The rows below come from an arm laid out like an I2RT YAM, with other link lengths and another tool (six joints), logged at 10 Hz.
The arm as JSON. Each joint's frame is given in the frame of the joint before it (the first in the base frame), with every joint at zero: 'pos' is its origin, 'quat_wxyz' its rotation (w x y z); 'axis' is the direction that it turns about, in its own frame. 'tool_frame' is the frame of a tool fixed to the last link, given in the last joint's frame.
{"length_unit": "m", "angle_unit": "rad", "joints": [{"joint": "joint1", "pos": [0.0, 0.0, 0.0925], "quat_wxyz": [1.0, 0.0, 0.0, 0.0], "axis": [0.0, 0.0, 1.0]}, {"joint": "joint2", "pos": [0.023, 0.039, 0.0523], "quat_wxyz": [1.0, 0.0, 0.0, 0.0], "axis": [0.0, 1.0, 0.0]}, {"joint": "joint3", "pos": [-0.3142, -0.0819, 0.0], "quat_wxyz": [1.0, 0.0, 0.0, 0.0], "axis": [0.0, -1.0, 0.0]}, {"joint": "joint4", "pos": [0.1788, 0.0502, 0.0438], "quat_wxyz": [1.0, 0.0, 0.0, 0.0], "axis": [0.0, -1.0, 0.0]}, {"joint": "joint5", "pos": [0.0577, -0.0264, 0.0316], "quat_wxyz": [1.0, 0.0, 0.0, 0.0], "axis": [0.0, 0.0, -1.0]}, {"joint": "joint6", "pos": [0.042, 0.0, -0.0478], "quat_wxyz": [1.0, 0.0, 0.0, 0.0], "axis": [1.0, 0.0, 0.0]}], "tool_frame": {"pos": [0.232, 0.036, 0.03], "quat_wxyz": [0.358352, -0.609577, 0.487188, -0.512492]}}
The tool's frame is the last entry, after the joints.
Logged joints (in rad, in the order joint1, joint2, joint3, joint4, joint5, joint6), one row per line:
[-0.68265 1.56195 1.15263 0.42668 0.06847 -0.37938]
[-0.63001 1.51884 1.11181 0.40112 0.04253 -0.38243]
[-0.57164 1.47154 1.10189 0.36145 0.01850 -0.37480]
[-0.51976 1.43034 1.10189 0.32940 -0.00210 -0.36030]
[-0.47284 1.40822 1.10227 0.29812 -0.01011 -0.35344]
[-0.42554 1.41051 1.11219 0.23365 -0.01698 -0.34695]
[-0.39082 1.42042 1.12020 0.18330 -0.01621 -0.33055]
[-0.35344 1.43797 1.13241 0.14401 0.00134 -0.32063]
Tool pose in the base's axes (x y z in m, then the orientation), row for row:
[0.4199 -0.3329 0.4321 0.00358 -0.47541 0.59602 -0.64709]
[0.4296 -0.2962 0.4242 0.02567 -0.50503 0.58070 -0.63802]
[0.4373 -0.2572 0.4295 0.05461 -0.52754 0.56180 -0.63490]
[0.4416 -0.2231 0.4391 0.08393 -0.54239 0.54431 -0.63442]
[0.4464 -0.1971 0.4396 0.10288 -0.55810 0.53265 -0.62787]
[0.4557 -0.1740 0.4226 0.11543 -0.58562 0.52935 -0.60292]
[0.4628 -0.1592 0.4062 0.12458 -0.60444 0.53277 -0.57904]
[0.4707 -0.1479 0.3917 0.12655 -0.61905 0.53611 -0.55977]
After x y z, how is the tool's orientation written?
As a quaternion, w x y z.
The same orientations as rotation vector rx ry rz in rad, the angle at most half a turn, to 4 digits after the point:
[-1.4902 1.8682 -2.0283]
[-1.5612 1.7951 -1.9723]
[-1.6021 1.7061 -1.9281]
[-1.6185 1.6243 -1.8932]
[-1.6470 1.5719 -1.8529]
[-1.7158 1.5509 -1.7664]
[-1.7616 1.5528 -1.6876]
[-1.8022 1.5607 -1.6296]

